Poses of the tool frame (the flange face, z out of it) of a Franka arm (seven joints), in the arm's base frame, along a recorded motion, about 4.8 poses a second.
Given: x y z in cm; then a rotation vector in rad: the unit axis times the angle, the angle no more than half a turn.
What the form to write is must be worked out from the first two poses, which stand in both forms.
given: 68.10 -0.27 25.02 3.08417 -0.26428 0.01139
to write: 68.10 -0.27 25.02 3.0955 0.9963 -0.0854 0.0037
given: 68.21 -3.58 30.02 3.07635 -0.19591 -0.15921
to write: 68.21 -3.58 30.02 3.0867 0.9966 -0.0635 -0.0516
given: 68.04 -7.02 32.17 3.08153 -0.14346 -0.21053
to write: 68.04 -7.02 32.17 3.0920 0.9966 -0.0464 -0.0681
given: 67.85 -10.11 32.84 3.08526 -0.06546 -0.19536
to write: 67.85 -10.11 32.84 3.0921 0.9978 -0.0212 -0.0632
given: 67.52 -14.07 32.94 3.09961 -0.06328 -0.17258
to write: 67.52 -14.07 32.94 3.1051 0.9982 -0.0204 -0.0556
